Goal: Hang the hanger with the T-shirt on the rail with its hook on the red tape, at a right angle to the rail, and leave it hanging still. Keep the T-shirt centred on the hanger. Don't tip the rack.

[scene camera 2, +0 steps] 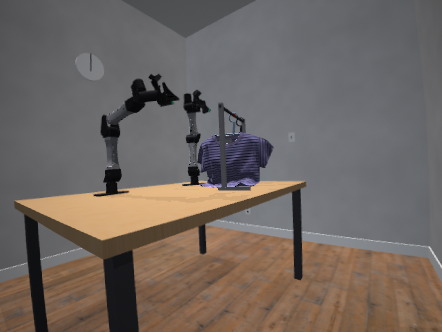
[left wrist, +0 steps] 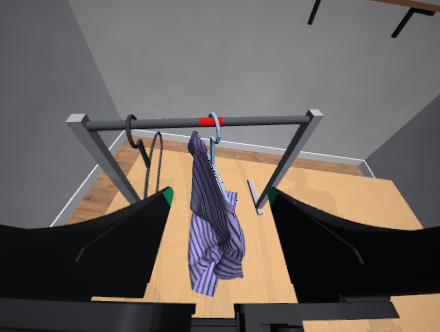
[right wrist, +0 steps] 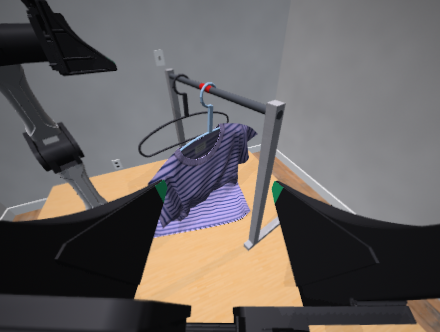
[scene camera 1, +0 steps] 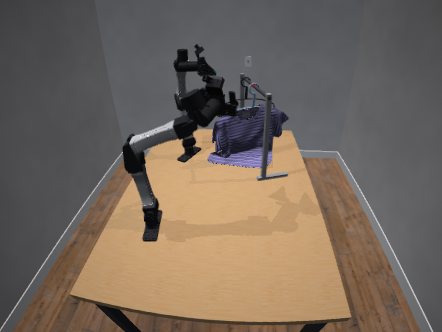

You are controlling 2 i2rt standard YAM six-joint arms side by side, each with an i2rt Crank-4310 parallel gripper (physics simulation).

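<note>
The light blue hanger [scene camera 1: 254,99] [scene camera 2: 233,127] [left wrist: 218,131] [right wrist: 210,117] hangs by its hook over the rail [left wrist: 265,121] [right wrist: 235,100], on the red tape [left wrist: 207,122] [right wrist: 205,87], toward the tape's right end in the left wrist view. It runs roughly crosswise to the rail, slightly slanted. The purple striped T-shirt [scene camera 1: 245,132] [scene camera 2: 240,160] [left wrist: 210,200] [right wrist: 205,162] is on it; its lower part seems to reach the table. Exact centring cannot be told. My left gripper [left wrist: 220,189] is open and empty, back from the shirt. My right gripper [right wrist: 219,183] [scene camera 2: 176,99] is open and empty, apart from it.
The grey rack [scene camera 1: 266,135] [scene camera 2: 222,150] [left wrist: 287,160] [right wrist: 265,175] stands upright on the table [scene camera 1: 215,270] [scene camera 2: 100,220]. A black hanger [left wrist: 130,131] [right wrist: 185,105] hangs on the same rail, left of the tape in both wrist views.
</note>
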